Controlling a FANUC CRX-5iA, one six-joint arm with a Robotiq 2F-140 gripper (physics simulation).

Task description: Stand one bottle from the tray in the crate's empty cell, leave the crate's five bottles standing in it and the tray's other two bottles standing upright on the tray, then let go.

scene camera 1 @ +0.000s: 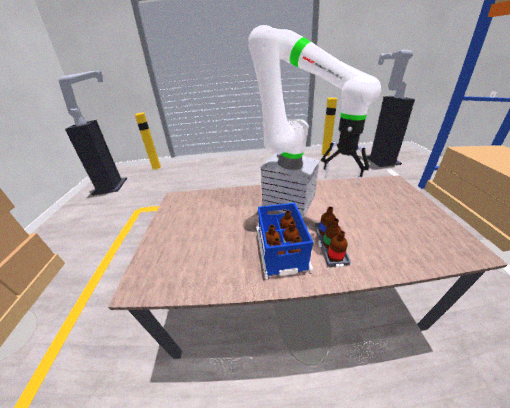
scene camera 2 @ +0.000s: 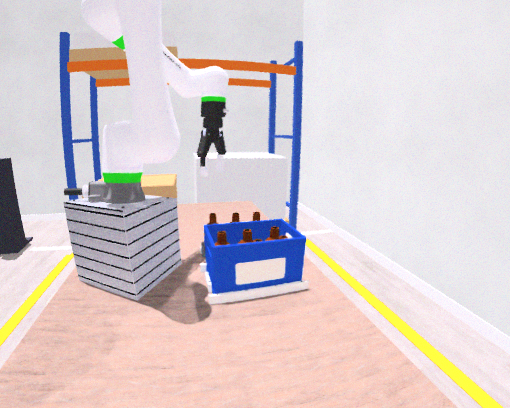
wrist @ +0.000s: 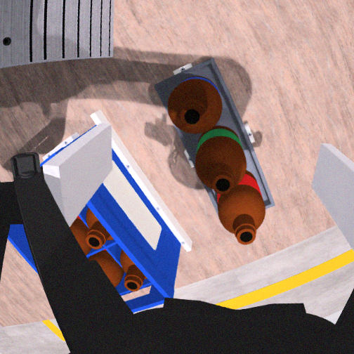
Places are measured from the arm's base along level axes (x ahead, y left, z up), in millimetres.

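Pixels of known places: gripper, fingertip midpoint: (scene camera 1: pixel 341 180) (scene camera 2: pixel 212 173); arm's base at its link origin: (scene camera 1: pixel 290 163) (scene camera 2: pixel 122 200).
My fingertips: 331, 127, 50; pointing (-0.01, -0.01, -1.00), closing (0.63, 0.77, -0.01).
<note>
For each thing: its top centre in the pictures, then the offset to it from my fingertips, as dx, dy, dz. "*": a spot on its surface instead. Level surfaces: height alone.
- blue crate at its top centre: (scene camera 2: pixel 252 231) (scene camera 1: pixel 282 222) +58, -286, -139
- grey tray at a spot on its surface: (scene camera 1: pixel 327 261) * +188, -109, -300
- blue-label bottle at its top centre: (scene camera 2: pixel 212 214) (scene camera 1: pixel 330 207) -7, -24, -154
- green-label bottle at its top centre: (scene camera 2: pixel 235 213) (scene camera 1: pixel 335 219) +82, -41, -154
- red-label bottle at its top centre: (scene camera 1: pixel 342 232) +164, -55, -154
- white frame at a spot on its surface: (scene camera 2: pixel 260 294) * +46, -390, -303
- wooden table at its surface level: dz -314
The blue crate (scene camera 1: pixel 286 258) (scene camera 2: pixel 225 274) (wrist: pixel 167 265) holds brown bottles; its back-left cell looks empty in scene camera 1. The grey tray (scene camera 1: pixel 327 261) (wrist: pixel 231 116) beside it carries three upright brown bottles in a row: the blue-label bottle (scene camera 1: pixel 327 220) (wrist: pixel 195 102) nearest the robot base, the green-label bottle (scene camera 1: pixel 332 233) (wrist: pixel 220 160) in the middle and the red-label bottle (scene camera 1: pixel 338 248) (wrist: pixel 241 205) at the far end. Their necks show beyond the crate in scene camera 2. My gripper (scene camera 1: pixel 343 175) (scene camera 2: pixel 212 167) (wrist: pixel 216 155) is open and empty, high above the table. Its finger hides part of the crate in the wrist view.
The ribbed grey pedestal (scene camera 1: pixel 285 185) (scene camera 2: pixel 150 250) (wrist: pixel 75 30) under the arm stands behind the crate in scene camera 1. The crate rests in a white frame (scene camera 2: pixel 260 294) (wrist: pixel 159 209) on the wooden table (scene camera 1: pixel 200 260) (scene camera 2: pixel 200 355). A blue rack (scene camera 1: pixel 457 105) (scene camera 2: pixel 298 130) stands beyond the table.
</note>
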